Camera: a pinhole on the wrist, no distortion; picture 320 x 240 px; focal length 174.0 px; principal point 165.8 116.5 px. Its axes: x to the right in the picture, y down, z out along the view. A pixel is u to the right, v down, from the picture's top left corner.
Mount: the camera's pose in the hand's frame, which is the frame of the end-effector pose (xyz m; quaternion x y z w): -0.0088 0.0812 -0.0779 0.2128 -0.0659 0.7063 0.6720
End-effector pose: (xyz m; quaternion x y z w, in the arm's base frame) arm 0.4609 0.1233 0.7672 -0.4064 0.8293 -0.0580 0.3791
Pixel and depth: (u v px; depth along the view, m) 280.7 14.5 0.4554
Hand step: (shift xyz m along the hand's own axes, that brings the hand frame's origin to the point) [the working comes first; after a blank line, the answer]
In the camera's frame: 0.3007 -0.2670 0.4554

0.3467 0.2091 0.3978
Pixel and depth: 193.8 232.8 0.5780
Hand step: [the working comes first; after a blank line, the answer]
In the camera's frame: 0.0930 0.3863 0.5780

-0.2644 -0.0863 0.5535
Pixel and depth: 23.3 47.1 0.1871
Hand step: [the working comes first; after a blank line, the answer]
In the camera's frame: -0.1532 -0.0746 0.1871

0.1048 -0.1243 0.0166
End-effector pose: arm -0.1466 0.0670 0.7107 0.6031 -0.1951 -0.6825 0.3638
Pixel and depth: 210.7 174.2 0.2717
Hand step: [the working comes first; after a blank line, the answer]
In the camera's frame: 0.0701 0.0901 0.2717

-0.0397 0.0348 0.2115
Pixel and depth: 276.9 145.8 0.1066
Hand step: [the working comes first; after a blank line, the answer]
In the camera's frame: 0.0681 0.0180 0.1066

-0.0042 0.1019 0.0481
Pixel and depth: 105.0 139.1 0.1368
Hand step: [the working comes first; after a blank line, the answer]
In the camera's frame: -0.0478 0.0178 0.1368

0.0031 -0.0163 0.0301
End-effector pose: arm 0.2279 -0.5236 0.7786 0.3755 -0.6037 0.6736 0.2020
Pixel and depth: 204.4 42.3 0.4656
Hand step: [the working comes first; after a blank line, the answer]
In the camera's frame: 0.1033 -0.1985 0.4656

0.2833 0.0174 0.3434
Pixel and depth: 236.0 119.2 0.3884
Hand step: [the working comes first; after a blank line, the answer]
In the camera's frame: 0.1567 0.0060 0.3884

0.0667 0.0778 0.3341
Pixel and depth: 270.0 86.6 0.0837
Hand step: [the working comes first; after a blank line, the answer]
In the camera's frame: 0.0501 -0.0144 0.0837

0.0227 0.0969 0.0142
